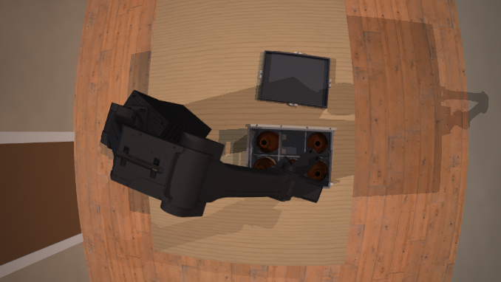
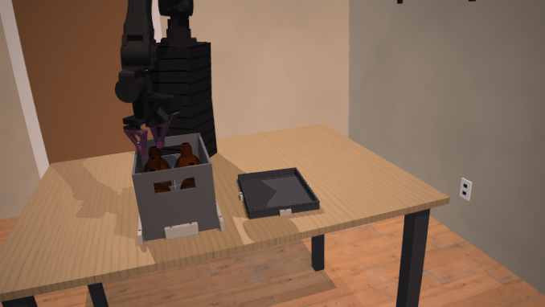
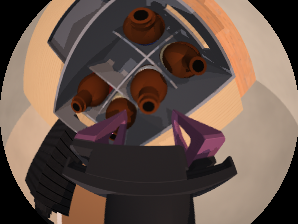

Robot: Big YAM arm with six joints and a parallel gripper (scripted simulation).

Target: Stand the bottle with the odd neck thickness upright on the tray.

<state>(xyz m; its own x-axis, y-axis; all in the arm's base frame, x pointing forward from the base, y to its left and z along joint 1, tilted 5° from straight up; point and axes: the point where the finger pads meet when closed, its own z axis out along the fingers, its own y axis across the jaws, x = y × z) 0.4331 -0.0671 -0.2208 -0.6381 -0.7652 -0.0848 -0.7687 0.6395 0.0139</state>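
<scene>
Now: hand 10 mm past the grey crate, 50 mm to the right of it and 110 mm above it. Round my hand: dark tray: 30 mm behind, 320 mm to the left, 180 mm below.
</scene>
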